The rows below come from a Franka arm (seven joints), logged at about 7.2 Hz.
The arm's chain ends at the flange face. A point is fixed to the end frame.
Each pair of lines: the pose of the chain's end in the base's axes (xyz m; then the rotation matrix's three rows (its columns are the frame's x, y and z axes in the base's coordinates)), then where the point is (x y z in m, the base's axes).
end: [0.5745 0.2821 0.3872], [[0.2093 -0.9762 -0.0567], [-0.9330 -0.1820 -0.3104], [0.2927 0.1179 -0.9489]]
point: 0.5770 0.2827 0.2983
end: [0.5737 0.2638 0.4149], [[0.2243 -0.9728 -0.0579], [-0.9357 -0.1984 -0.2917], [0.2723 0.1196 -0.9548]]
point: 0.5757 0.2662 0.3261
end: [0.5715 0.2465 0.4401], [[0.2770 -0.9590 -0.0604], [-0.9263 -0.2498 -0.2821], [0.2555 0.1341 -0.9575]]
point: 0.5717 0.2501 0.3513
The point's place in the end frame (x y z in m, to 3 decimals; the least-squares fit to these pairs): -0.026 -0.013 0.084
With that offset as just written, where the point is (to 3 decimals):
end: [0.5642 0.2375 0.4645], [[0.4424 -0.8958 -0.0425], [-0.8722 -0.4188 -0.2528], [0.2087 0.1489 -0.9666]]
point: 0.561 0.244 0.376
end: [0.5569 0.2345 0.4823], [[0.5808 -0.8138 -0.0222], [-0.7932 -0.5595 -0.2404], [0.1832 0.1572 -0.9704]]
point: 0.551 0.242 0.394
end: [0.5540 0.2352 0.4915], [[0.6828 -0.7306 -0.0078], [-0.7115 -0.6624 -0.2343], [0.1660 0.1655 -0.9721]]
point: 0.545 0.243 0.403
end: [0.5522 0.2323 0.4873], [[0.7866 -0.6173 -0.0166], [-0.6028 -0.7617 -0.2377], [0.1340 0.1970 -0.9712]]
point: 0.538 0.238 0.400
